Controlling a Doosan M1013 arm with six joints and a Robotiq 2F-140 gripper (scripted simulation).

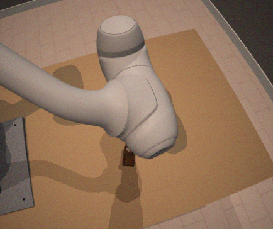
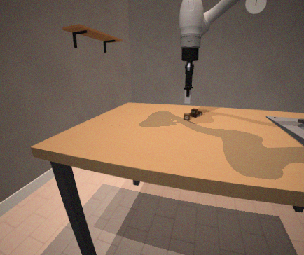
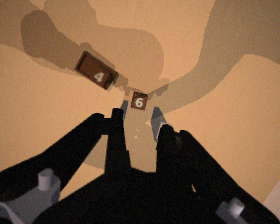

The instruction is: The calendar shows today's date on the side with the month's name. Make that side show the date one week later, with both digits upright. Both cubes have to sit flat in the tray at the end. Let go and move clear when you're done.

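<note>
My hand is 11 cm above the cube. Also, from my hand: tray: 4 cm behind, 10 cm to the right, 11 cm below.
</note>
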